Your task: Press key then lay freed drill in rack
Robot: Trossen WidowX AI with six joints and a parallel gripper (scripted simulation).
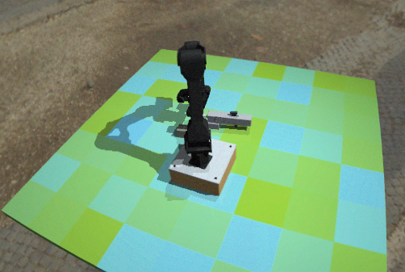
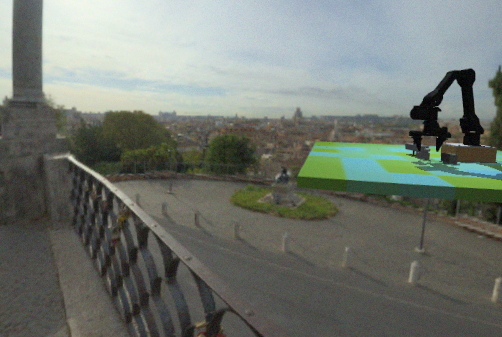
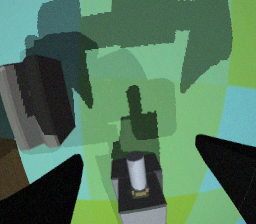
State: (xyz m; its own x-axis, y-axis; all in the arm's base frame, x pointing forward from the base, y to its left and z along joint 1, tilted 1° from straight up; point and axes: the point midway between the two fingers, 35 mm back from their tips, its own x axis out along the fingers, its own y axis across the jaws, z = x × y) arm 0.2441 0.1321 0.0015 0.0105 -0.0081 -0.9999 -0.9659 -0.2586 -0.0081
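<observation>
Right now my gripper tip is 1 cm short of the drill and 6 cm to the left of it. Also, from my gripper tip: rack: 9 cm behind, 2 cm to the left, 2 cm below; dark key: 3 cm ahead, 14 cm to the right, 1 cm above; grey holder block: 3 cm ahead, 12 cm to the right.
</observation>
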